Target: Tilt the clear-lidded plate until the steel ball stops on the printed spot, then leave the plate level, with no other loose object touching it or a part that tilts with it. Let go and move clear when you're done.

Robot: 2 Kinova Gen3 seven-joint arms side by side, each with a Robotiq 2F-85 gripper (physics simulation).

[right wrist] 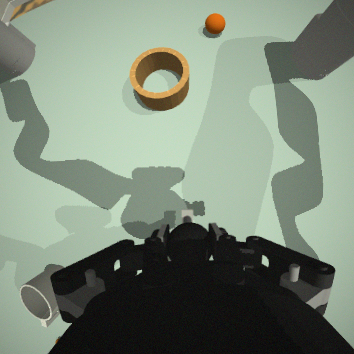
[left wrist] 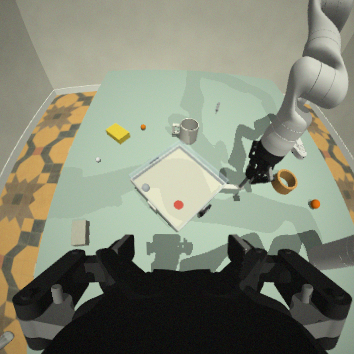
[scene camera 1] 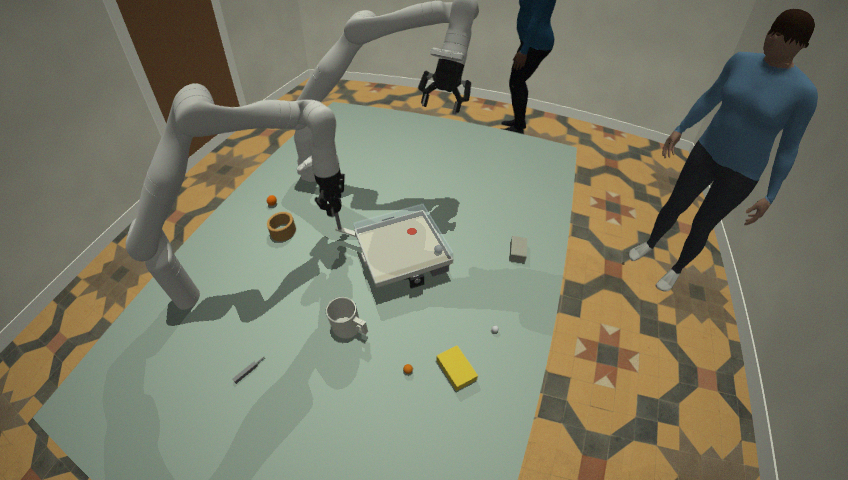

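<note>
The clear-lidded plate [scene camera 1: 386,255] [left wrist: 185,170] stands raised above the mat; any slight tilt is hard to tell. The steel ball [scene camera 1: 437,249] [left wrist: 145,187] lies off the red printed spot [scene camera 1: 411,231] [left wrist: 178,204], near the plate's right side in the scene view. My right gripper [scene camera 1: 334,209] [left wrist: 249,176] [right wrist: 188,232] is shut on the dark round knob [right wrist: 187,242] of the plate's handle; a thin rod [scene camera 1: 338,222] runs down from it to a pale arm at the plate's left side. My left gripper [scene camera 1: 440,104] [left wrist: 180,245] is open and empty, high behind the plate.
A grey mug [scene camera 1: 342,324] [left wrist: 189,131], yellow block [scene camera 1: 457,367], grey block [scene camera 1: 518,249], orange balls [scene camera 1: 407,369] [scene camera 1: 271,201], a small pale ball [scene camera 1: 494,329], a wooden ring [scene camera 1: 281,236] [right wrist: 161,101] and a thin grey tool [scene camera 1: 248,369] lie around the plate. Two people stand beyond the mat.
</note>
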